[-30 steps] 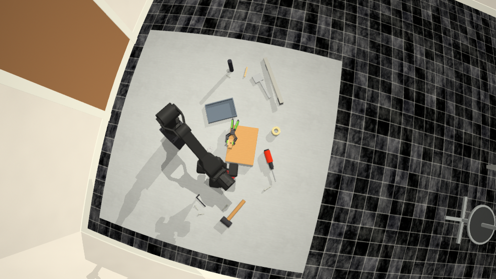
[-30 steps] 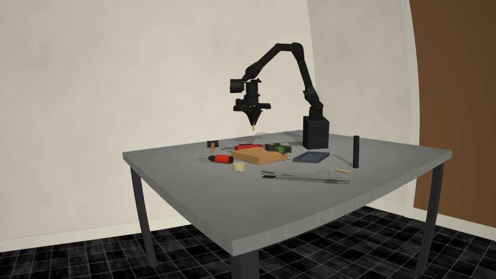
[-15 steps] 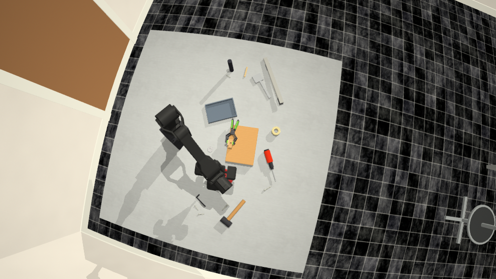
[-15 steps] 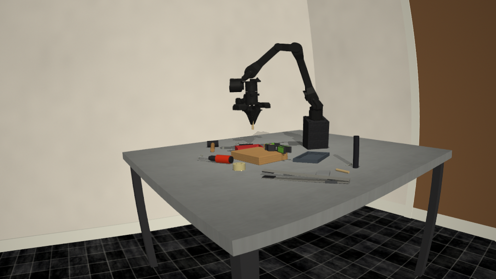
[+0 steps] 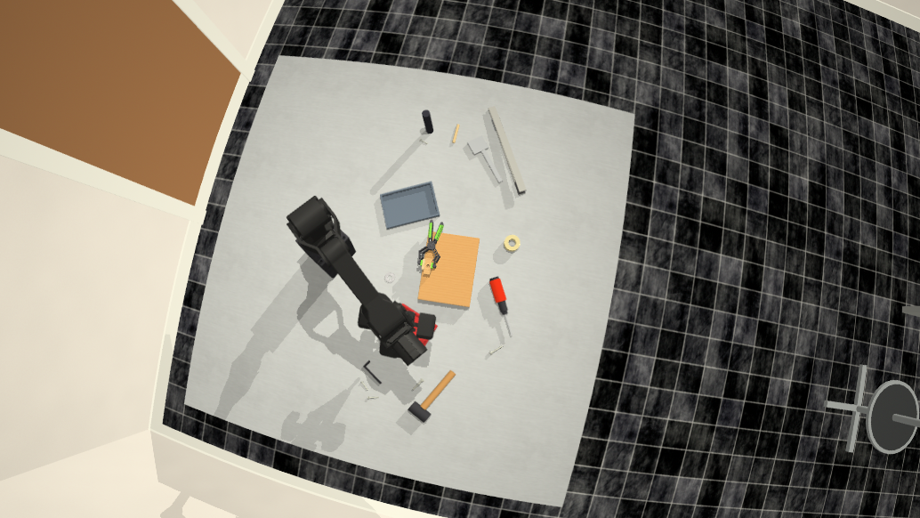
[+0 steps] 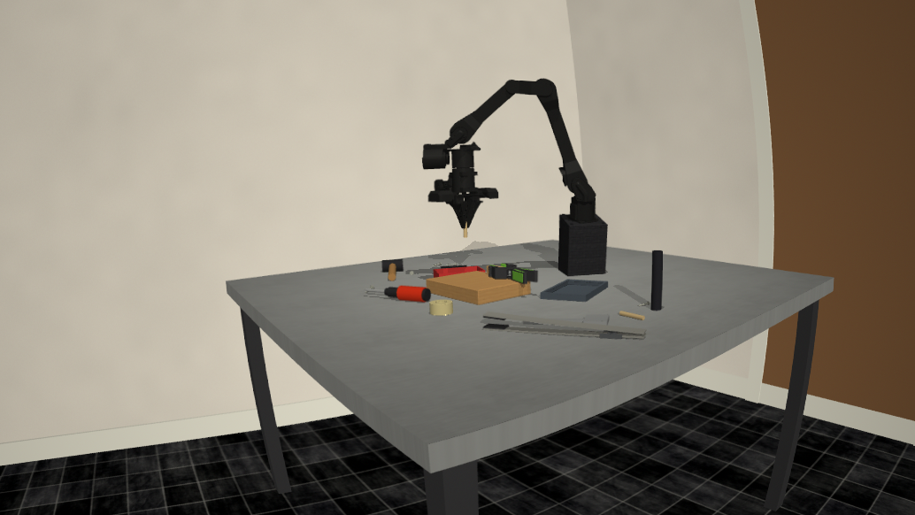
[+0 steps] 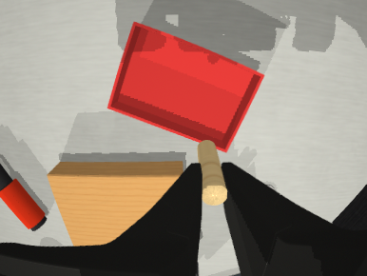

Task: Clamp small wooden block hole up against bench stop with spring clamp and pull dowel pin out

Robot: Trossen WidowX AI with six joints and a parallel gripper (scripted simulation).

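The red tray lies 2 cm ahead of my hand, 1 cm to the right of it and 16 cm below it. Round my hand: small wooden block: 16 cm to the left, 13 cm below; dowel pin: 4 cm below; wooden stop: 1 cm behind, 16 cm to the left, 12 cm below.
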